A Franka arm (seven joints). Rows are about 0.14 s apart.
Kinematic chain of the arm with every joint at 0, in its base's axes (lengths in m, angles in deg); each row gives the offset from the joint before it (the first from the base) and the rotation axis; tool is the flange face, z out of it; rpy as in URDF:
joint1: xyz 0 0 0.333 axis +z
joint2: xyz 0 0 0 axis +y
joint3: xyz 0 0 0.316 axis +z
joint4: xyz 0.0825 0 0 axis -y
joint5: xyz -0.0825 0 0.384 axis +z
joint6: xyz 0 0 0 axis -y
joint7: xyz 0.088 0 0 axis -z
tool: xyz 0 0 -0.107 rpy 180 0 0
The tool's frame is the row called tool.
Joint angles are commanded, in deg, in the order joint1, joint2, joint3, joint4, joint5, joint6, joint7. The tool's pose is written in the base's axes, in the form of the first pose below.
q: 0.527, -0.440, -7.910, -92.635, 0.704, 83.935, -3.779
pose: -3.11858, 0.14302, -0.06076, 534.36, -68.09, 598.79
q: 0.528, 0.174, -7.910, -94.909, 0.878, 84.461, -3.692
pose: -3.11445, 0.18399, -0.06188, 535.79, -67.54, 575.54
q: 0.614, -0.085, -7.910, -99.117, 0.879, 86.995, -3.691
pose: -3.11220, 0.20864, -0.06063, 533.83, -66.67, 547.32
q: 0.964, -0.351, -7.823, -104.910, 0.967, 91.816, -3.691
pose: -3.10947, 0.22087, -0.05405, 531.58, -62.32, 509.03
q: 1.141, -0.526, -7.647, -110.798, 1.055, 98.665, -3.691
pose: -3.10953, 0.20105, -0.05039, 529.82, -58.87, 471.54
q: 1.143, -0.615, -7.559, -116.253, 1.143, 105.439, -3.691
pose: -3.11034, 0.17651, -0.05169, 525.52, -57.64, 437.17
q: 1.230, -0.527, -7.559, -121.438, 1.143, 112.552, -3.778
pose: -3.11342, 0.14451, -0.05139, 519.90, -56.44, 404.58
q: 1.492, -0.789, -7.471, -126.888, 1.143, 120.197, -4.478
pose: -3.11556, 0.10150, -0.03569, 510.86, -52.61, 374.99
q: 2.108, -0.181, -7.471, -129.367, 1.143, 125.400, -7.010
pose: -3.11772, 0.06376, 0.01743, 509.84, -47.15, 357.99
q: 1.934, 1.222, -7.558, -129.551, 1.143, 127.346, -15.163
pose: -3.11407, 0.05438, 0.15461, 512.94, -49.82, 346.90
